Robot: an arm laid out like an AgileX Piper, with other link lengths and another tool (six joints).
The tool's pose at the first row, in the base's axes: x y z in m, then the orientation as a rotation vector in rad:
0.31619, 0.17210, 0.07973, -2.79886, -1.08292, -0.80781
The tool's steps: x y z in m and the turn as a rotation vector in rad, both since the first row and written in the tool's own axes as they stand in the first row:
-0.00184, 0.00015, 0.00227, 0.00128, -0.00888, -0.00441
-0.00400, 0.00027, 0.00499, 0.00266, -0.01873, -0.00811
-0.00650, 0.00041, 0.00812, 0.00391, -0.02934, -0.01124
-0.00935, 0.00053, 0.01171, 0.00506, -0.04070, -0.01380
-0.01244, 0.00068, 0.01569, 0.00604, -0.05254, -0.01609
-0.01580, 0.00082, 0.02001, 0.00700, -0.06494, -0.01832
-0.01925, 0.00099, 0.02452, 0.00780, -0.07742, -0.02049
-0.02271, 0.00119, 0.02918, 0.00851, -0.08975, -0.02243
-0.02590, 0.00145, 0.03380, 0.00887, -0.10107, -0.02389
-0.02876, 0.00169, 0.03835, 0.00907, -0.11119, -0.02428
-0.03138, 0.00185, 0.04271, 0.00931, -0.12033, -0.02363
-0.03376, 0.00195, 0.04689, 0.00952, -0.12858, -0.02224
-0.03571, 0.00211, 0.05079, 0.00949, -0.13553, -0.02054
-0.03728, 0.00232, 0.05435, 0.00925, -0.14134, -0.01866
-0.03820, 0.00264, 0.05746, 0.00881, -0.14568, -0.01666
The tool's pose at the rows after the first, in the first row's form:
0.31618, 0.17133, 0.07691, -2.80270, -1.09088, -0.79557
0.31615, 0.17048, 0.07354, -2.80731, -1.09792, -0.78186
0.31611, 0.16949, 0.06965, -2.81266, -1.10419, -0.76714
0.31605, 0.16839, 0.06520, -2.81872, -1.10969, -0.75141
0.31604, 0.16721, 0.06030, -2.82526, -1.11480, -0.73507
0.31601, 0.16594, 0.05498, -2.83213, -1.11987, -0.71793
0.31603, 0.16463, 0.04945, -2.83911, -1.12482, -0.70072
0.31613, 0.16332, 0.04379, -2.84605, -1.12937, -0.68369
0.31642, 0.16213, 0.03831, -2.85269, -1.13301, -0.66819
0.31687, 0.16114, 0.03304, 2.85315, 1.13254, 0.65296
0.31733, 0.16032, 0.02804, 2.85395, 1.13067, 0.63914
0.31782, 0.15965, 0.02330, 2.85524, 1.12790, 0.62670
0.31849, 0.15915, 0.01902, 2.85656, 1.12472, 0.61631
0.31927, 0.15877, 0.01522, 2.85782, 1.12129, 0.60773
0.32032, 0.15862, 0.01214, 2.85901, 1.11776, 0.60144

